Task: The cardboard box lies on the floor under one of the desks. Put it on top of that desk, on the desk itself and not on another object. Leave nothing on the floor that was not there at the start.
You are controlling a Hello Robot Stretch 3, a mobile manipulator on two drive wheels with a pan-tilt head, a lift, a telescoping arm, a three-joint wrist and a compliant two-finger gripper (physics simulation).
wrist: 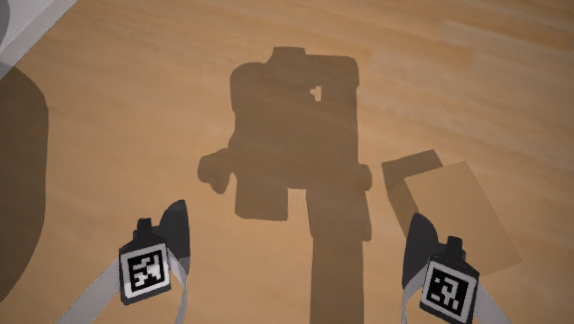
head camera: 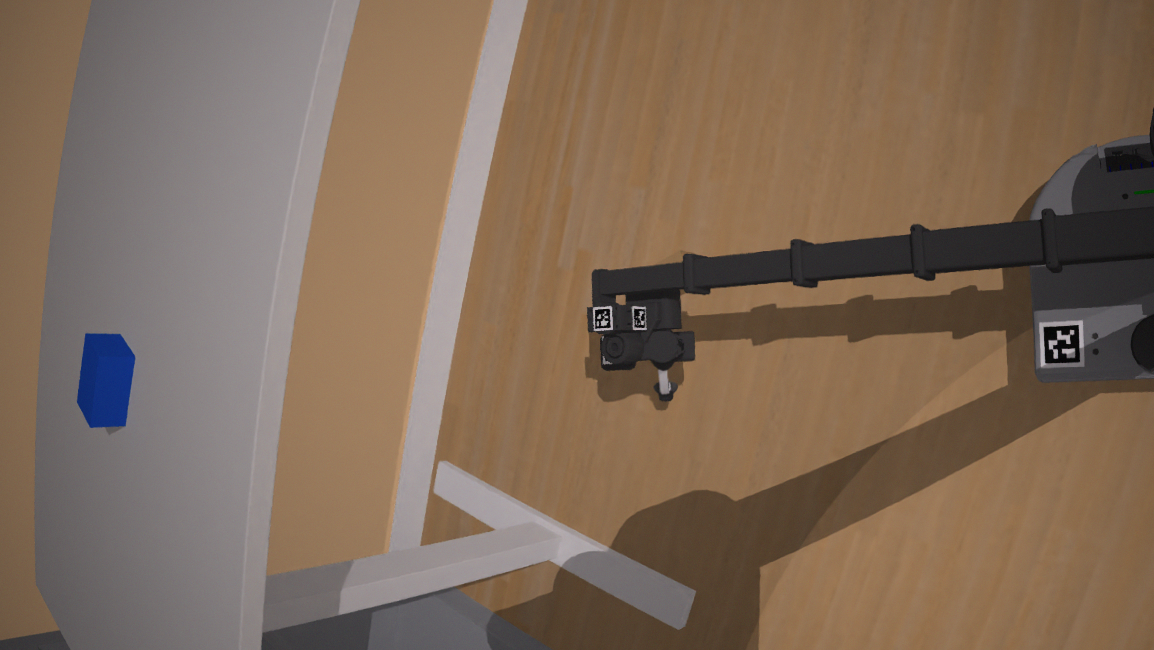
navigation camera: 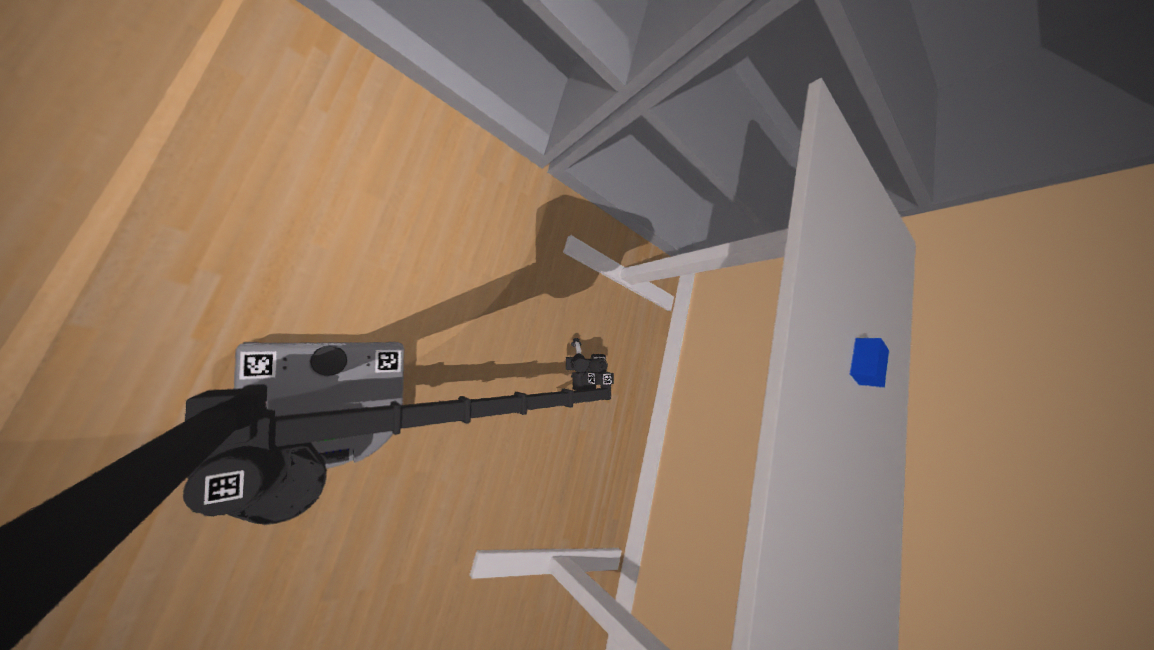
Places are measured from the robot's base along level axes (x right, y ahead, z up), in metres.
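Where they show: robot's base, origin of its link: (navigation camera: 328, 359).
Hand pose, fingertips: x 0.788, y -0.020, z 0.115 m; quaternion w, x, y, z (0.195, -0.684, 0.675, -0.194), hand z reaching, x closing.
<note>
Each offset is from my fingertips to the centre of the thing. "spot": to the spot under its first point. Level surfaces: height alone.
The cardboard box (wrist: 462, 210) is a plain tan block on the floor at the right of the wrist view, partly behind the right finger. I cannot make it out in the head or navigation view. My gripper (wrist: 296, 232) (head camera: 664, 390) (navigation camera: 575, 342) is open and empty, low over the floor in front of the desk. The box lies to the right of the space between the fingers, its near part hidden by the right finger. The white desk {dz +0.836 m} (head camera: 189, 242) (navigation camera: 835, 419) stands beyond the arm's end, its top well above the gripper.
A blue block {dx +0.197, dy +0.029, dz +0.859 m} (head camera: 106, 379) (navigation camera: 869, 361) stands on the desk top. The desk's white foot {spot: dx +0.155, dy +0.449, dz -0.089 m} (head camera: 625, 585) (navigation camera: 595, 260) and long low rail (head camera: 452, 266) (navigation camera: 655, 452) are near the gripper. A grey shelf unit (navigation camera: 557, 157) stands beside the desk. The arm (head camera: 856, 254) (navigation camera: 492, 405) is extended low.
</note>
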